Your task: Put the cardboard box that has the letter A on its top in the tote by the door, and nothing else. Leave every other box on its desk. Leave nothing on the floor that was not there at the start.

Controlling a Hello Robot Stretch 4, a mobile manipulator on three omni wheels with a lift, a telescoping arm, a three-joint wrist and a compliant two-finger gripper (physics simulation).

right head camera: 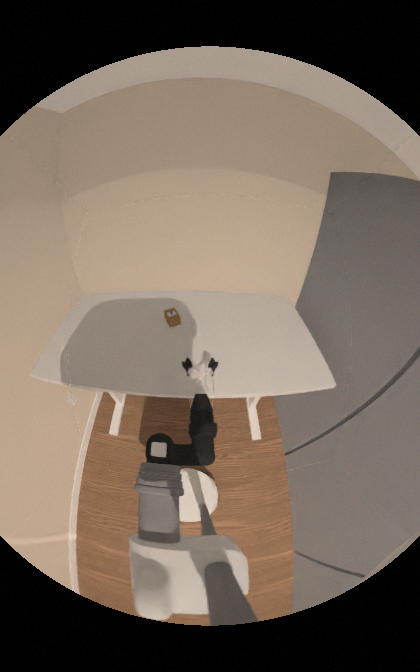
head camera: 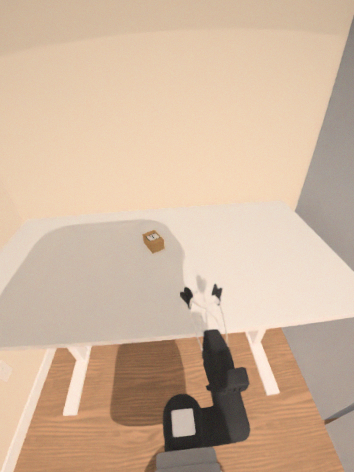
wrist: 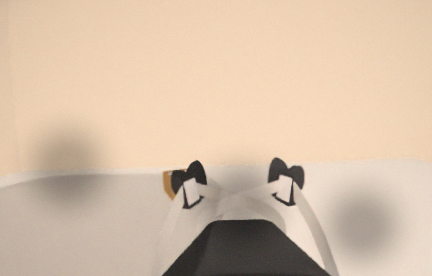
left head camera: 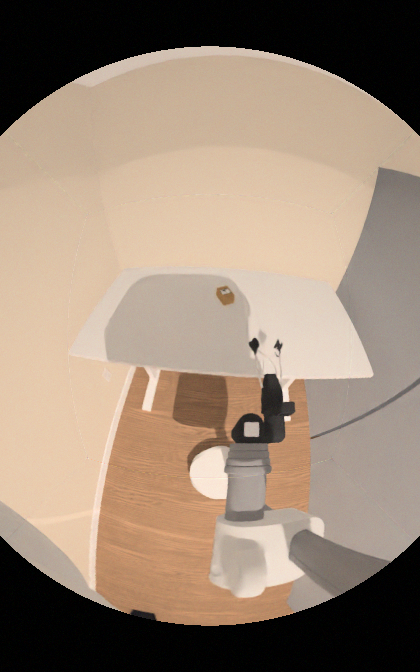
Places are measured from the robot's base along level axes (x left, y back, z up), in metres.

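Pixels of known places: gripper, fingertip midpoint: [head camera: 200,286] [wrist: 236,174].
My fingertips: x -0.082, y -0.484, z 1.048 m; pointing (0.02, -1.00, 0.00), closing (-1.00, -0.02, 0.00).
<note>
Ahead of a thing's pixels: the offset from my fingertips to its top centre. "spot": to the spot under its first point. Level surfaces: height alone.
One small cardboard box {dx +0.144, dy -0.354, dz -0.075 m} [head camera: 156,245] [left head camera: 226,298] [right head camera: 172,320] stands toward the back of the white desk {dz -0.125 m} [head camera: 260,250] [left head camera: 310,320] [right head camera: 250,345]. The white label on its top bears a small dark letter that looks like a T. In the wrist view a corner of the box [wrist: 168,186] shows behind the left finger; its letter is hidden there. My gripper [head camera: 201,294] [left head camera: 266,345] [right head camera: 200,365] [wrist: 236,174] is open and empty, with its fingertips over the front part of the desk, in front of the box and to its right. A box lettered A and the tote do not show.
White desk legs {spot: dx +0.742, dy -0.119, dz -1.050 m} [head camera: 77,385] [right head camera: 255,420] stand on the wooden floor {dz -1.075 m} [head camera: 130,445]. A white round disc [left head camera: 206,475] [right head camera: 211,495] lies on the floor beside my arm. A beige wall [head camera: 150,125] rises behind the desk, and a grey area borders the right side.
</note>
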